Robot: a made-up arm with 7 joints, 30 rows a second.
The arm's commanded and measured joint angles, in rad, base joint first. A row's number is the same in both.
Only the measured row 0 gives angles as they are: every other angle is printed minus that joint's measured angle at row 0.
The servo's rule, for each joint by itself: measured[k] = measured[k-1] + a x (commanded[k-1-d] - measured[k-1]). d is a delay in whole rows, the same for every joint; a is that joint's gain. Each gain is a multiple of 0.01, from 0.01 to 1. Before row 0 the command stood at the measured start. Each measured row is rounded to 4 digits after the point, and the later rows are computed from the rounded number. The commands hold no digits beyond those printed.
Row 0, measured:
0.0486, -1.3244, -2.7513, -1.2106, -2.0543, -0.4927, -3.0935
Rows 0 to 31, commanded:
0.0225, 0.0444, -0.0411, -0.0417, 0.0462, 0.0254, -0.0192
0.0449, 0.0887, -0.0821, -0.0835, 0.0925, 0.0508, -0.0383
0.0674, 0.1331, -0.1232, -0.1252, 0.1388, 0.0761, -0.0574
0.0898, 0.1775, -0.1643, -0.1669, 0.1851, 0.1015, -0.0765
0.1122, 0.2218, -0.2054, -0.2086, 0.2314, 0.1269, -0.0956
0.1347, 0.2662, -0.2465, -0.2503, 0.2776, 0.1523, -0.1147
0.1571, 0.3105, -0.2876, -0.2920, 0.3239, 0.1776, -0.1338
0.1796, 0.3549, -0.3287, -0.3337, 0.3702, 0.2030, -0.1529
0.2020, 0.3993, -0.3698, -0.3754, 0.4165, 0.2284, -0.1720
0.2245, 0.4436, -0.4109, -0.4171, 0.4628, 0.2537, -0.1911
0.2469, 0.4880, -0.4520, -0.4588, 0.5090, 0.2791, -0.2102
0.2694, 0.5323, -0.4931, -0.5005, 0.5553, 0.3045, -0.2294
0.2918, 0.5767, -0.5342, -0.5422, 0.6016, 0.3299, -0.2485
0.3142, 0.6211, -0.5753, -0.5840, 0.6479, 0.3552, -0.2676
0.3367, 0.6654, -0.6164, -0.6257, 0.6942, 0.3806, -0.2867
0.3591, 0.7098, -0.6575, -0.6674, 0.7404, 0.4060, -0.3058
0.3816, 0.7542, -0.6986, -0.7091, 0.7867, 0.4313, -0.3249
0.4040, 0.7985, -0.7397, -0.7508, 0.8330, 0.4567, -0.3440
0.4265, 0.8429, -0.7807, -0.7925, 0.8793, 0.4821, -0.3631
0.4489, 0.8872, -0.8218, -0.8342, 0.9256, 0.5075, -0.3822
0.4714, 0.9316, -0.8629, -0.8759, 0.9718, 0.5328, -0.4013
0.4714, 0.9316, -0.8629, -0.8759, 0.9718, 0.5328, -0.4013
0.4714, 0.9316, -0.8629, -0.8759, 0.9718, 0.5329, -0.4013
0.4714, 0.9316, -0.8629, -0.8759, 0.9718, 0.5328, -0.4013
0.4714, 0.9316, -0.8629, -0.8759, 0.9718, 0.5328, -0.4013
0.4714, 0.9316, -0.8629, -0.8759, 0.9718, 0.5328, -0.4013
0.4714, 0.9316, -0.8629, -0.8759, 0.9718, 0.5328, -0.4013
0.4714, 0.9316, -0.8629, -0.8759, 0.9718, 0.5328, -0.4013
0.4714, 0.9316, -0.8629, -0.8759, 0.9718, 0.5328, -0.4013
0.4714, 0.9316, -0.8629, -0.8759, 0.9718, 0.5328, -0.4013
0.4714, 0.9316, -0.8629, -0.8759, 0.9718, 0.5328, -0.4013
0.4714, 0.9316, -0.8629, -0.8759, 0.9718, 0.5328, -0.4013
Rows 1 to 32, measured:
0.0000, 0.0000, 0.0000, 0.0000, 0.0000, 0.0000, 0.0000
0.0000, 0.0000, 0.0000, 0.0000, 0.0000, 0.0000, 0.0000
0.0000, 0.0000, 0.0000, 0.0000, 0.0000, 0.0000, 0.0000
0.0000, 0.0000, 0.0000, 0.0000, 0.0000, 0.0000, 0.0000
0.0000, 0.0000, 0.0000, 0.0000, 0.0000, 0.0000, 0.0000
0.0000, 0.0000, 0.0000, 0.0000, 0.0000, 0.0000, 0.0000
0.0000, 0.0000, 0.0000, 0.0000, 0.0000, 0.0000, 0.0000
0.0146, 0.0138, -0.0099, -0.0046, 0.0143, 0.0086, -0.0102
0.0343, 0.0370, -0.0272, -0.0133, 0.0385, 0.0229, -0.0251
0.0558, 0.0668, -0.0502, -0.0256, 0.0696, 0.0410, -0.0422
0.0779, 0.1011, -0.0776, -0.0411, 0.1054, 0.0616, -0.0604
0.1002, 0.1385, -0.1083, -0.0595, 0.1445, 0.0838, -0.0791
0.1226, 0.1781, -0.1415, -0.0805, 0.1858, 0.1071, -0.0980
0.1450, 0.2191, -0.1766, -0.1038, 0.2286, 0.1311, -0.1170
0.1675, 0.2612, -0.2131, -0.1291, 0.2725, 0.1555, -0.1360
0.1899, 0.3040, -0.2507, -0.1562, 0.3171, 0.1803, -0.1551
0.2124, 0.3473, -0.2891, -0.1849, 0.3623, 0.2053, -0.1742
0.2348, 0.3909, -0.3282, -0.2150, 0.4078, 0.2304, -0.1933
0.2573, 0.4347, -0.3678, -0.2464, 0.4535, 0.2556, -0.2124
0.2797, 0.4787, -0.4077, -0.2789, 0.4994, 0.2809, -0.2315
0.3021, 0.5228, -0.4479, -0.3125, 0.5454, 0.3062, -0.2506
0.3246, 0.5670, -0.4883, -0.3470, 0.5915, 0.3315, -0.2697
0.3470, 0.6113, -0.5289, -0.3822, 0.6377, 0.3568, -0.2888
0.3695, 0.6556, -0.5696, -0.4182, 0.6839, 0.3821, -0.3079
0.3919, 0.6999, -0.6104, -0.4548, 0.7301, 0.4075, -0.3270
0.4144, 0.7442, -0.6513, -0.4919, 0.7764, 0.4329, -0.3461
0.4368, 0.7885, -0.6922, -0.5296, 0.8227, 0.4583, -0.3652
0.4593, 0.8329, -0.7332, -0.5677, 0.8689, 0.4836, -0.3843
0.4672, 0.8635, -0.7643, -0.6016, 0.9008, 0.5003, -0.3933
0.4699, 0.8846, -0.7880, -0.6318, 0.9228, 0.5114, -0.3975
0.4709, 0.8992, -0.8060, -0.6587, 0.9380, 0.5187, -0.3995
0.4712, 0.9092, -0.8197, -0.6826, 0.9485, 0.5235, -0.4005
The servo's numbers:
d 7
a 0.65 0.31 0.24 0.11 0.31 0.34 0.53

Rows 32 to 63, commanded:
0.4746, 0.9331, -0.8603, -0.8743, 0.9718, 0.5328, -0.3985
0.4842, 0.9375, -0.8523, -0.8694, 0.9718, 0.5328, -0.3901
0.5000, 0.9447, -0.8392, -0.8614, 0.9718, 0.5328, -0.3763
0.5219, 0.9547, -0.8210, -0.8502, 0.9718, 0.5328, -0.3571
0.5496, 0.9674, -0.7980, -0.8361, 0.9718, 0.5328, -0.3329
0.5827, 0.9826, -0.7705, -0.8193, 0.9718, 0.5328, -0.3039
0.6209, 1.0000, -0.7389, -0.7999, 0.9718, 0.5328, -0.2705
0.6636, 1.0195, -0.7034, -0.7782, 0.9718, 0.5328, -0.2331
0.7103, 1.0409, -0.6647, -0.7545, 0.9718, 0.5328, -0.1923
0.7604, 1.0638, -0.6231, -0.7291, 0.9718, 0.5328, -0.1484
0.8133, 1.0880, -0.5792, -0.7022, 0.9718, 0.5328, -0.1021
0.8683, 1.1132, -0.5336, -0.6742, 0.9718, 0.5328, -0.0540
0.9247, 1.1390, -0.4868, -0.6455, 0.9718, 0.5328, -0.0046
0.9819, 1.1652, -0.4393, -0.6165, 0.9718, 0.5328, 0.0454
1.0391, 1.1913, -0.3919, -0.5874, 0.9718, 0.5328, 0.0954
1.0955, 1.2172, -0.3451, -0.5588, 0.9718, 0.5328, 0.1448
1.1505, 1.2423, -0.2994, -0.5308, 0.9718, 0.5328, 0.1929
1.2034, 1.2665, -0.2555, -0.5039, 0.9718, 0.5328, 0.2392
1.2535, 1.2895, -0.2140, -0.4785, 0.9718, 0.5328, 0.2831
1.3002, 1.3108, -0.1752, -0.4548, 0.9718, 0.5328, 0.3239
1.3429, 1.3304, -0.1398, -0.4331, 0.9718, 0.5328, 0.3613
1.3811, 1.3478, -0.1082, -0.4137, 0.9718, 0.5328, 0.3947
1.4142, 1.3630, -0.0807, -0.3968, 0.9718, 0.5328, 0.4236
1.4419, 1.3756, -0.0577, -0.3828, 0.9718, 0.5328, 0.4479
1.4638, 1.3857, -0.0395, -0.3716, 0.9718, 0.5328, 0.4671
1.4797, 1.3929, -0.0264, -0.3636, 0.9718, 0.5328, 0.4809
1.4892, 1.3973, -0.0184, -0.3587, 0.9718, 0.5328, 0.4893
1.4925, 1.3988, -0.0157, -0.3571, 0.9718, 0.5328, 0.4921
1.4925, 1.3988, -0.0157, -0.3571, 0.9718, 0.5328, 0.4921
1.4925, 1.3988, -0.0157, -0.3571, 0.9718, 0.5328, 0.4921
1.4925, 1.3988, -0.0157, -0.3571, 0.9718, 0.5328, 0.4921
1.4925, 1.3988, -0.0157, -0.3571, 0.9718, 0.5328, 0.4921
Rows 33 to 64, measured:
0.4713, 0.9161, -0.8301, -0.7039, 0.9557, 0.5267, -0.4009
0.4714, 0.9209, -0.8380, -0.7228, 0.9607, 0.5288, -0.4011
0.4714, 0.9242, -0.8440, -0.7396, 0.9641, 0.5302, -0.4012
0.4714, 0.9265, -0.8485, -0.7546, 0.9665, 0.5311, -0.4013
0.4714, 0.9281, -0.8520, -0.7679, 0.9681, 0.5317, -0.4013
0.4714, 0.9292, -0.8546, -0.7798, 0.9692, 0.5321, -0.4013
0.4714, 0.9299, -0.8566, -0.7904, 0.9700, 0.5323, -0.4013
0.4735, 0.9309, -0.8575, -0.7996, 0.9706, 0.5325, -0.3998
0.4805, 0.9329, -0.8563, -0.8073, 0.9710, 0.5326, -0.3947
0.4932, 0.9366, -0.8522, -0.8133, 0.9712, 0.5327, -0.3849
0.5119, 0.9422, -0.8447, -0.8174, 0.9714, 0.5327, -0.3702
0.5364, 0.9500, -0.8335, -0.8195, 0.9715, 0.5327, -0.3504
0.5665, 0.9601, -0.8184, -0.8195, 0.9716, 0.5327, -0.3258
0.6019, 0.9725, -0.7993, -0.8173, 0.9717, 0.5327, -0.2965
0.6420, 0.9871, -0.7763, -0.8130, 0.9717, 0.5327, -0.2629
0.6864, 1.0038, -0.7495, -0.8066, 0.9717, 0.5327, -0.2255
0.7345, 1.0224, -0.7192, -0.7981, 0.9717, 0.5327, -0.1846
0.7857, 1.0427, -0.6856, -0.7876, 0.9717, 0.5327, -0.1409
0.8394, 1.0646, -0.6491, -0.7751, 0.9717, 0.5327, -0.0948
0.8948, 1.0877, -0.6101, -0.7608, 0.9717, 0.5327, -0.0470
0.9514, 1.1117, -0.5691, -0.7449, 0.9717, 0.5327, 0.0020
1.0084, 1.1364, -0.5266, -0.7276, 0.9717, 0.5327, 0.0515
1.0650, 1.1614, -0.4830, -0.7090, 0.9717, 0.5327, 0.1009
1.1206, 1.1865, -0.4389, -0.6894, 0.9717, 0.5327, 0.1497
1.1744, 1.2113, -0.3949, -0.6690, 0.9717, 0.5327, 0.1971
1.2258, 1.2355, -0.3515, -0.6480, 0.9717, 0.5327, 0.2427
1.2742, 1.2588, -0.3092, -0.6267, 0.9717, 0.5327, 0.2857
1.3189, 1.2810, -0.2685, -0.6054, 0.9717, 0.5327, 0.3258
1.3593, 1.3017, -0.2300, -0.5843, 0.9717, 0.5327, 0.3623
1.3950, 1.3207, -0.1942, -0.5637, 0.9717, 0.5327, 0.3948
1.4255, 1.3377, -0.1614, -0.5438, 0.9717, 0.5327, 0.4229
1.4504, 1.3526, -0.1321, -0.5249, 0.9717, 0.5327, 0.4463

